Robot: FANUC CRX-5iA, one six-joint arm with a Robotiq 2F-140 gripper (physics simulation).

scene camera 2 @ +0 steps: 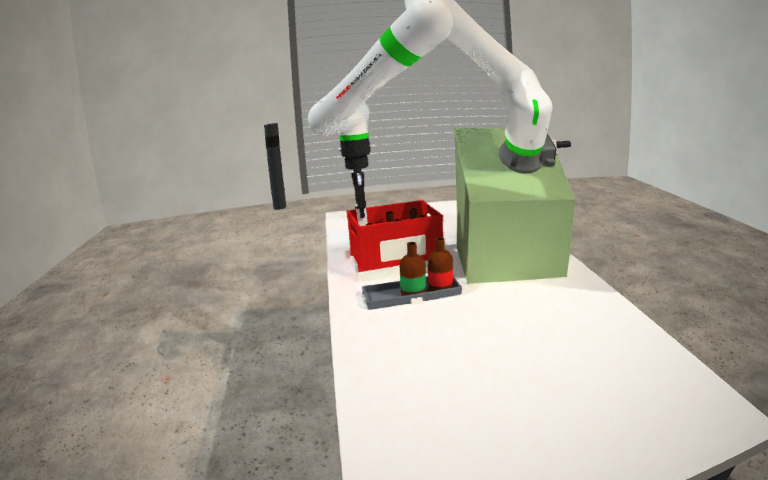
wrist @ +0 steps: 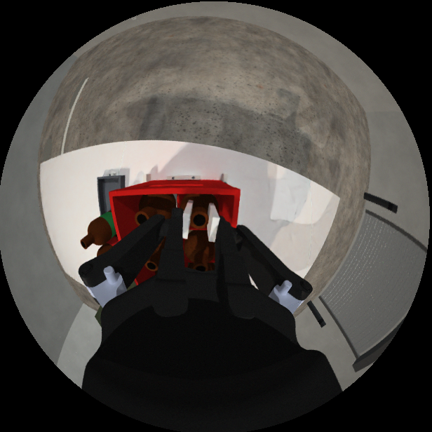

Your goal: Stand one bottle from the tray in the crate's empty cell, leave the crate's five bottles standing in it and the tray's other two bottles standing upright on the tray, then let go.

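Frame: origin at the arm's base, x ahead, y left, z up, level; millimetres.
Where they show: gripper, fingertip midpoint: (scene camera 2: 362,225); arm's base, origin of the base link: (scene camera 2: 521,157).
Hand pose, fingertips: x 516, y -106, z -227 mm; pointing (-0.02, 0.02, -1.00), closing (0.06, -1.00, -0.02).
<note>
Things, the pixels of their top centre, and the offset from my fingertips. "spot": a spot on its surface instead. Level surfaces: height alone.
- red crate, middle of its top: (scene camera 2: 393,212) dx -101, dy +24, dz +45 mm
- green-banded bottle, middle of its top: (scene camera 2: 411,243) dx -127, dy +266, dz +30 mm
- red-banded bottle, middle of its top: (scene camera 2: 440,239) dx -210, dy +252, dz +30 mm
- dark tray, surface spot: (scene camera 2: 380,294) spot: dx -32, dy +256, dz -125 mm
- white table, its level: dz -130 mm
My gripper (scene camera 2: 362,218) (wrist: 199,210) points down at the left end of the red crate (scene camera 2: 368,244) (wrist: 231,205), shut on the neck of a brown bottle (wrist: 200,201). That bottle is inside a corner cell; its base is hidden, so I cannot tell whether it touches the crate floor. Other brown bottles (wrist: 142,212) stand in the crate; in the scene view two necks show above its rim, and the fingers partly hide others in the wrist view. A green-banded bottle (scene camera 2: 412,267) (wrist: 100,230) and a red-banded bottle (scene camera 2: 440,266) stand upright on the dark tray (scene camera 2: 380,294) (wrist: 111,194).
The tray lies in front of the crate on the white table (scene camera 2: 481,362). The green block (scene camera 2: 515,237) carrying the arm's base stands to the right of the crate. The table's left edge runs close to the crate and tray.
</note>
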